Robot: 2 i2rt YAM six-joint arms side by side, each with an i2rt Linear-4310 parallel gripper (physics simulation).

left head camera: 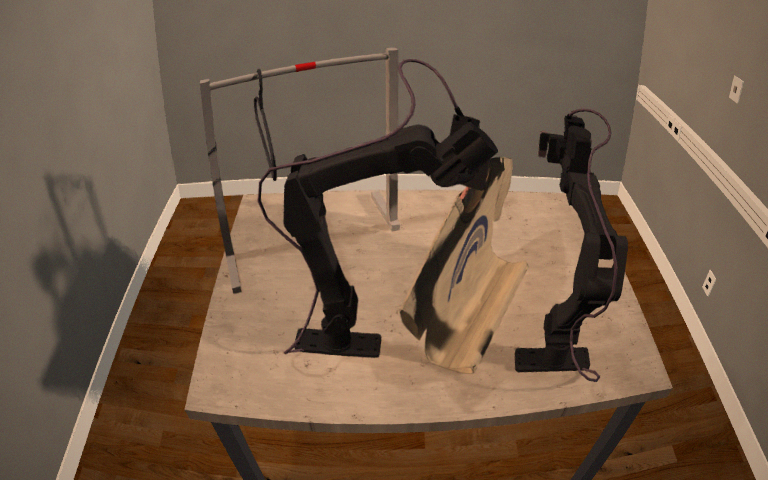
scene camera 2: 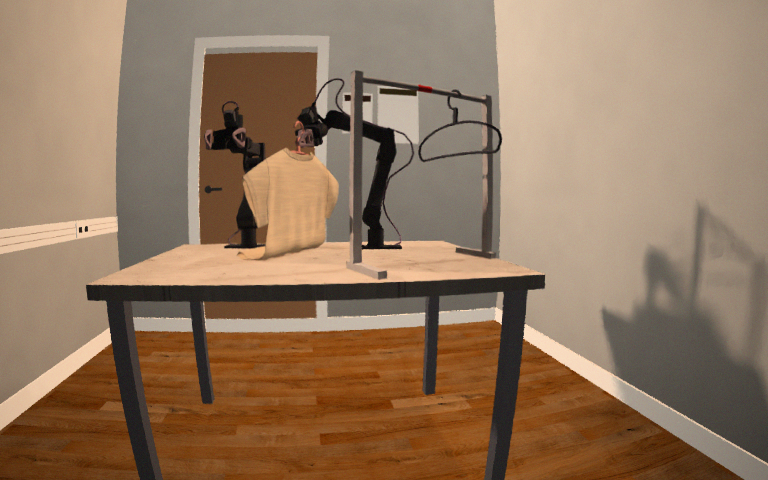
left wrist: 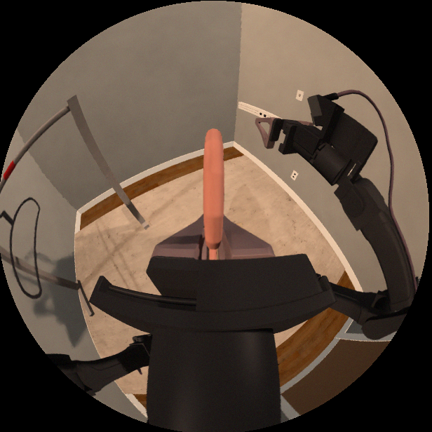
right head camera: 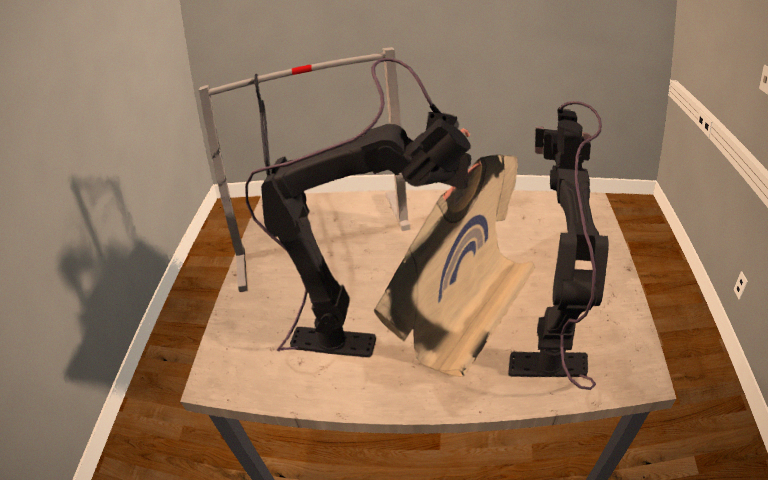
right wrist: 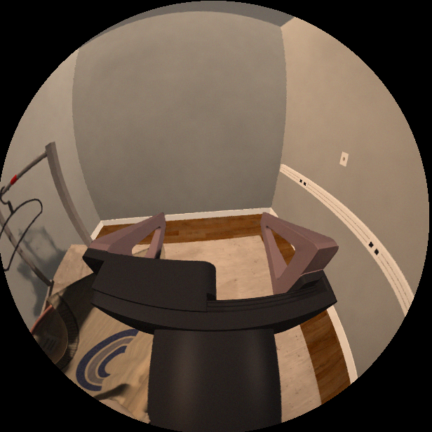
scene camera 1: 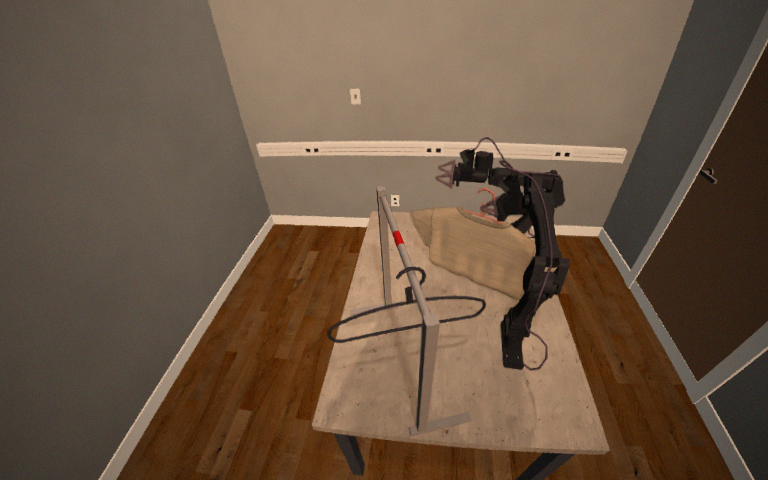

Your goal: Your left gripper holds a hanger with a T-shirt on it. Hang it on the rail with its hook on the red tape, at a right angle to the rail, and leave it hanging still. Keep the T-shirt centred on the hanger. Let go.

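Observation:
My left gripper (scene camera 2: 306, 137) (left wrist: 212, 216) is shut on the salmon hanger (left wrist: 213, 185) (scene camera 2: 299, 125) just below its hook. The beige T-shirt (left head camera: 481, 266) (right head camera: 481, 254) (scene camera 1: 481, 249) (scene camera 2: 294, 198) with a blue and grey arch print hangs from that hanger, slanting, its lower hem near or on the table. The hanger's arms are mostly hidden inside the shirt. The rail (left head camera: 348, 60) (scene camera 1: 387, 213) with red tape (left head camera: 305, 66) (right head camera: 301, 69) (scene camera 1: 398, 237) (scene camera 2: 424, 88) is apart from them, at the left in the head views. My right gripper (right wrist: 212, 217) (left head camera: 542, 144) is open and empty.
A black hanger (left head camera: 259, 90) (scene camera 1: 404, 325) (scene camera 2: 500, 135) hangs on the rail, left of the tape in the head views. The rack's posts (left head camera: 391, 135) (scene camera 2: 355, 169) stand on the table (left head camera: 396, 404). The right arm (left head camera: 597, 226) stands upright at the right in the head views.

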